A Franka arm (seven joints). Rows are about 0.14 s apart.
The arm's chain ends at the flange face. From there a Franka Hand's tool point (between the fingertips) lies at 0.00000 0.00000 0.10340 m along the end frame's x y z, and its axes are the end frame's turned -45 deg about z.
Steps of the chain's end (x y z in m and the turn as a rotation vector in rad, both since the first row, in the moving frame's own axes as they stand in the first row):
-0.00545 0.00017 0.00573 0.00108 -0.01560 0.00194
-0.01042 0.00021 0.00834 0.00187 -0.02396 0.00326
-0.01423 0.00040 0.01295 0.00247 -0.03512 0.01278
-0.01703 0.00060 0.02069 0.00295 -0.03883 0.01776
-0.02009 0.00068 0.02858 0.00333 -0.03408 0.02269
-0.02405 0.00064 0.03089 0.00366 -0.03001 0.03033
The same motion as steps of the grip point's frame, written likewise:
-0.00503 -0.00495 0.00572 0.01179 -0.01027 0.00194
-0.00913 -0.00911 0.00831 0.01826 -0.01562 0.00326
-0.01271 -0.01254 0.01289 0.02658 -0.02309 0.01278
-0.01506 -0.01469 0.02061 0.02954 -0.02537 0.01776
-0.01690 -0.01648 0.02852 0.02645 -0.02174 0.02269
-0.01935 -0.01904 0.03084 0.02381 -0.01863 0.03033

